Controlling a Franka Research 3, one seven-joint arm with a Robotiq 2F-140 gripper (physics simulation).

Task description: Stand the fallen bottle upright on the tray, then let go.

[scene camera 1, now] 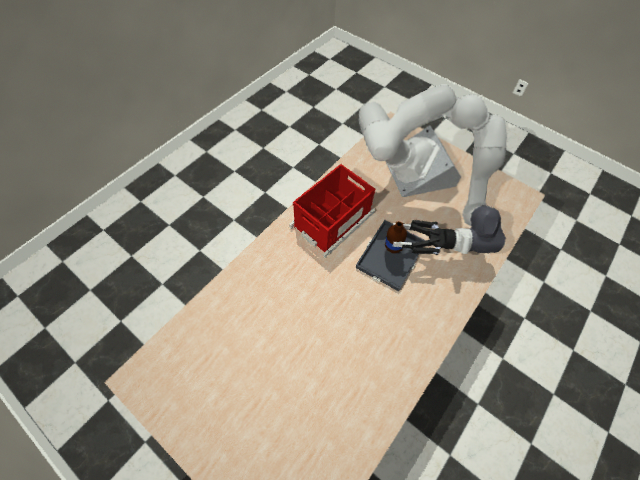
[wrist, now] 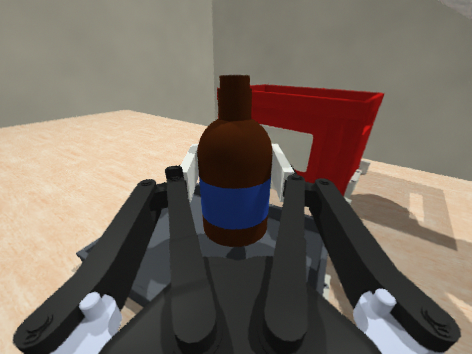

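Note:
The brown bottle (scene camera 1: 396, 233) (wrist: 235, 205) with a blue label stands upright over the dark grey tray (scene camera 1: 381, 266) (wrist: 155, 262), near the tray's edge toward the robot base. In the wrist view its neck points up and its base shows against the tray's surface. Whether the base touches the tray is not clear. My gripper (scene camera 1: 399, 235) (wrist: 234, 156) comes in level from the right in the scene view and is shut on the bottle, with one white pad on each side of its body just above the label.
A red crate (scene camera 1: 314, 227) (wrist: 336, 120) with inner dividers stands on the wooden table (scene camera 1: 268, 335) (wrist: 45, 175), to the left of the tray in the scene view and behind the bottle to the right in the wrist view. The arm's base (scene camera 1: 442, 178) stands behind the tray.

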